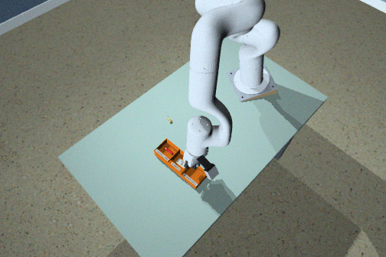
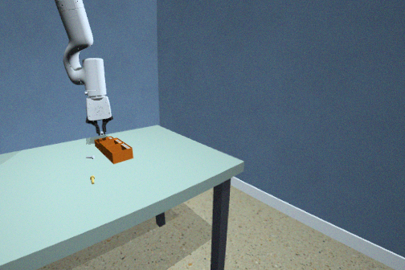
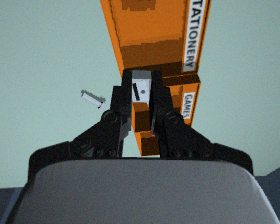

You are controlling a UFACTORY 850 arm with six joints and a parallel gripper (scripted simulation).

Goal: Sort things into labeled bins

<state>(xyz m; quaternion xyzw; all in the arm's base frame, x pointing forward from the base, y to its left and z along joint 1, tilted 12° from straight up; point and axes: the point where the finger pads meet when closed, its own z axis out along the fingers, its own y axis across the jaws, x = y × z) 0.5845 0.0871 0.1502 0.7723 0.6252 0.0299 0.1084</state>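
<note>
My gripper is now 70 mm to the left of the orange bin row, 70 mm above it and 10 mm short of it. Round my hand: grey bolt: 80 mm to the right, 80 mm below, 80 mm behind; then grey piece: 10 mm below; then white domino: 80 mm below, 70 mm to the right, 10 mm ahead.
</note>
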